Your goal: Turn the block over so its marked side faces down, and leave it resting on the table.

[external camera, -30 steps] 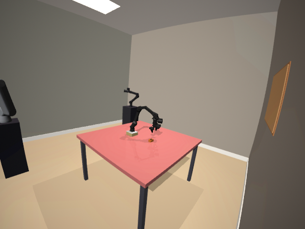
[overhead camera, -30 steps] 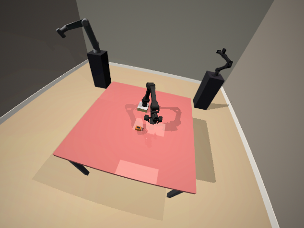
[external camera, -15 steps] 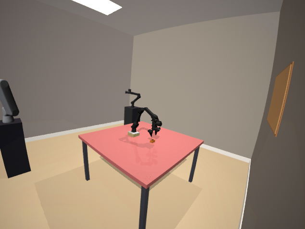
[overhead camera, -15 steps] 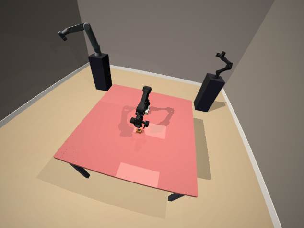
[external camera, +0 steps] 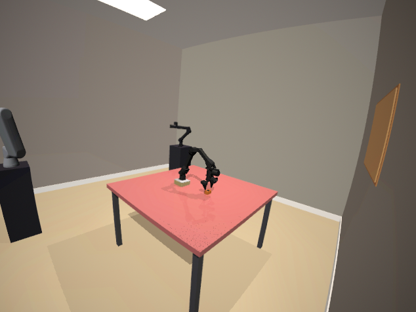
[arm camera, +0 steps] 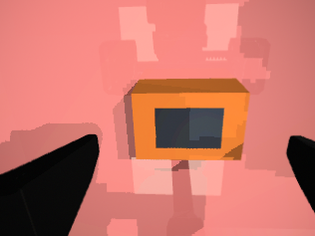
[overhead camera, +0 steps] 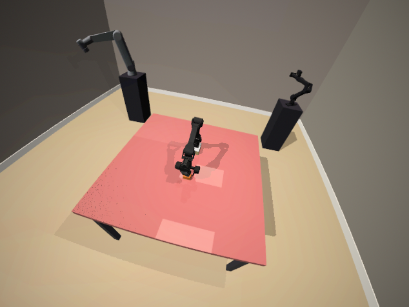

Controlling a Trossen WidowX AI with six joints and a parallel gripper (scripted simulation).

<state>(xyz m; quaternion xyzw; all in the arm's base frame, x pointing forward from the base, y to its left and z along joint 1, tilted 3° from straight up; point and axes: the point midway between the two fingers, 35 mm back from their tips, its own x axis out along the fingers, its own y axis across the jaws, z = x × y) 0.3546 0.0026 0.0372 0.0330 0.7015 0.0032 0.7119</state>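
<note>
Now: gripper tip 30 mm above the orange block.
</note>
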